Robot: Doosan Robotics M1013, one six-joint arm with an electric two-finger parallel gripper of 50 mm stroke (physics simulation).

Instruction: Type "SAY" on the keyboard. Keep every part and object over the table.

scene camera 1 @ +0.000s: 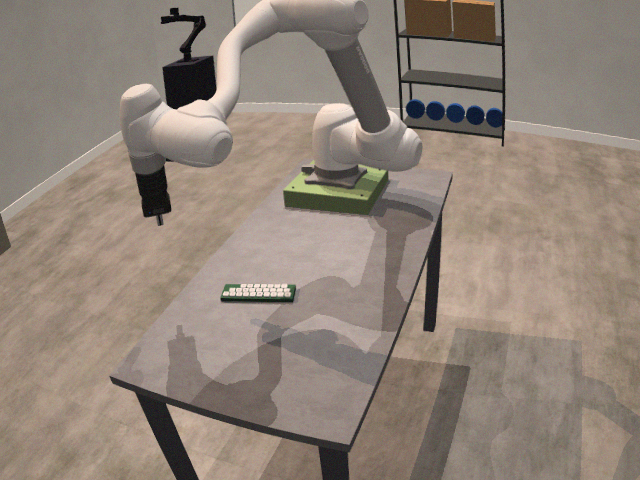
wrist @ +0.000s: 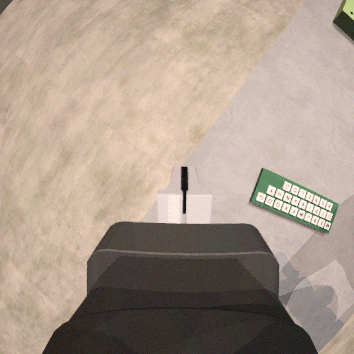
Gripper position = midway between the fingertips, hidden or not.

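You'd find my gripper (scene camera 1: 160, 222) in the scene, and the wrist view has the gripper (wrist: 183, 180) too.
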